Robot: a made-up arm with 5 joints.
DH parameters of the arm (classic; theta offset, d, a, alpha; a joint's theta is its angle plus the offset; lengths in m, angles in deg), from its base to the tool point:
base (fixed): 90 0.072 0.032 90
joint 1: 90 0.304 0.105 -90
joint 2: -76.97 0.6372 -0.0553 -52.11
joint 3: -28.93 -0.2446 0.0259 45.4
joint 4: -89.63 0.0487 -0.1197 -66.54
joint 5: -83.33 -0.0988 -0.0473 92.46
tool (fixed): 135.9 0.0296 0 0
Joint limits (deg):
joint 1: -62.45..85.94
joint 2: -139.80..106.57
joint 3: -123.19..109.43
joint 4: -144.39..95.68
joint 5: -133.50..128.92
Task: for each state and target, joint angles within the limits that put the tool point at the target. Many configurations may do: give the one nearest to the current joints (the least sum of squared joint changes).
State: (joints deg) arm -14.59 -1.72 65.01 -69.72 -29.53
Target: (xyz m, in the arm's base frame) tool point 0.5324 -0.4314 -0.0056
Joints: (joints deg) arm 11.48 22.14 21.38 -113.70 -10.88
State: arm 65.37 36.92 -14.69 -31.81 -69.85
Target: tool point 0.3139 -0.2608 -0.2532
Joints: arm 48.71 16.24 5.34 -12.03 -68.44
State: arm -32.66 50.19 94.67 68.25 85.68
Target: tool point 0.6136 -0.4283 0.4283
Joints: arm -38.44 55.23 104.67 90.44 87.29
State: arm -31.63 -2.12 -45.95 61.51 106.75
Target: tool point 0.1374 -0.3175 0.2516
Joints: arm -30.26 -9.71 -41.02 68.03 107.17
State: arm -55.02 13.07 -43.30 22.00 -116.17
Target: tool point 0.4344 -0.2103 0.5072
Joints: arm -56.23 40.17 -75.27 -7.99 -93.52
